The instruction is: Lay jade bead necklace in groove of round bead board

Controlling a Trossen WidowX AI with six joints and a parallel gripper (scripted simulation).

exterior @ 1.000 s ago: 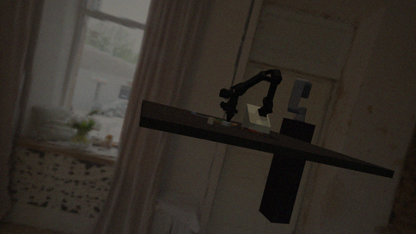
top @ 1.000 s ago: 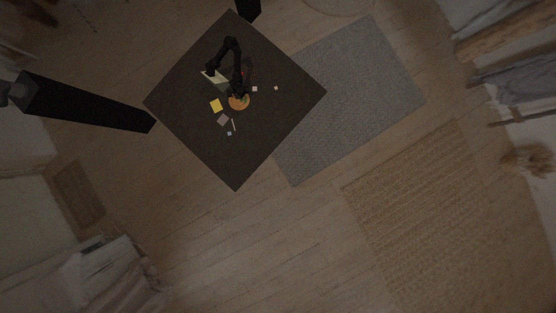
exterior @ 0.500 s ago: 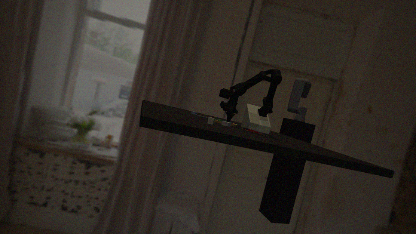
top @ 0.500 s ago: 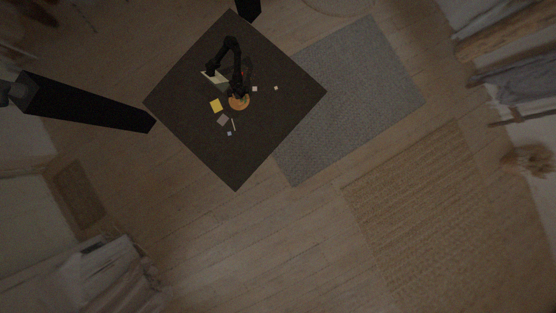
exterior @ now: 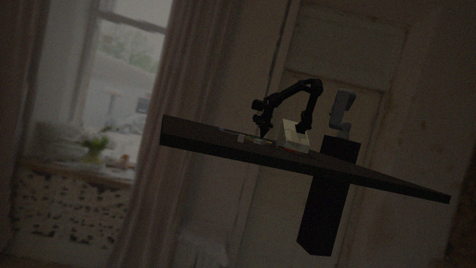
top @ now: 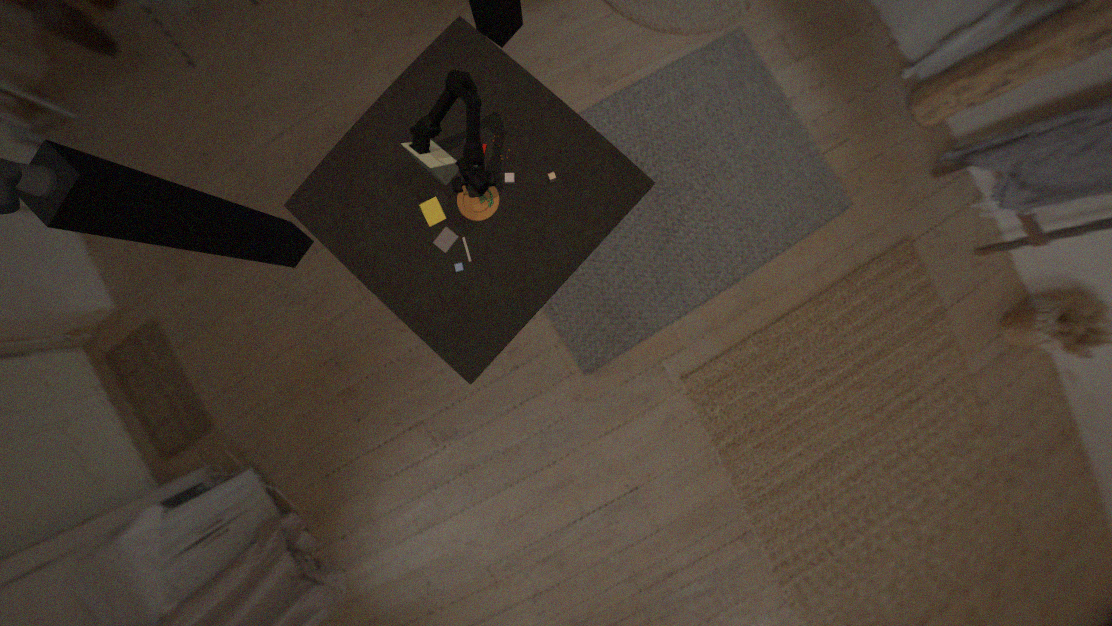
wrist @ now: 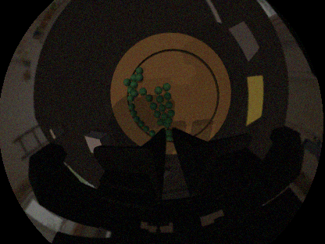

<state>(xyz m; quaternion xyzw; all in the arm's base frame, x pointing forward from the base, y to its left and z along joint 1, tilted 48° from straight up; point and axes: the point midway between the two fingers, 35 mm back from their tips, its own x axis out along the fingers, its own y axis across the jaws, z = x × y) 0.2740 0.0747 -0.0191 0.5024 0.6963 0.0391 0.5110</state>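
Right now the round bead board is 2 cm ahead of my gripper tip, 4 cm to the right of it and 2 cm below it. The rest, counted from my gripper tip: yellow square 12 cm behind, 21 cm to the right, 3 cm below; then grey-white block 7 cm ahead, 13 cm to the left, 2 cm below; then red item 11 cm behind, 14 cm to the left, 2 cm below.
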